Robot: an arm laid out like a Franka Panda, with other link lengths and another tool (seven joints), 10 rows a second.
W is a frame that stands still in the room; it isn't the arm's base.
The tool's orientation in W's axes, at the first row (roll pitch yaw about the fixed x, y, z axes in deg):
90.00, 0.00, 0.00
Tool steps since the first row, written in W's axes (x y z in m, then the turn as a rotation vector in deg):
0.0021, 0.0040, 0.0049, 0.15, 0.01, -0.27
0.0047, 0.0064, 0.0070, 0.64, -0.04, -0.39
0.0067, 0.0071, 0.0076, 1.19, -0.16, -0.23
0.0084, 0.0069, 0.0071, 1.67, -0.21, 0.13
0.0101, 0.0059, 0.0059, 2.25, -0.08, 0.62
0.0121, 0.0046, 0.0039, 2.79, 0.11, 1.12
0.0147, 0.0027, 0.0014, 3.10, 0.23, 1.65
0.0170, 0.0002, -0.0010, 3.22, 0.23, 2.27
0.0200, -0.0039, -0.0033, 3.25, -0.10, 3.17
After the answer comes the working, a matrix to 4 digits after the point.
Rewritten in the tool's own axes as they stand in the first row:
0.0021, 0.0049, -0.0040, 0.15, -0.27, -0.01
0.0047, 0.0070, -0.0064, 0.64, -0.39, 0.04
0.0067, 0.0076, -0.0071, 1.19, -0.23, 0.16
0.0084, 0.0071, -0.0069, 1.67, 0.13, 0.21
0.0101, 0.0059, -0.0059, 2.25, 0.62, 0.08
0.0121, 0.0039, -0.0046, 2.79, 1.12, -0.11
0.0147, 0.0014, -0.0027, 3.10, 1.65, -0.23
0.0170, -0.0010, -0.0002, 3.22, 2.27, -0.23
0.0200, -0.0033, 0.0039, 3.25, 3.17, 0.10

The tool's axes in the first row as the columns of a matrix, in W's axes (rounded; the answer above uses it unrounded):
1.0000, 0.0000, 0.0000
0.0000, 0.0000, -1.0000
0.0000, 1.0000, 0.0000

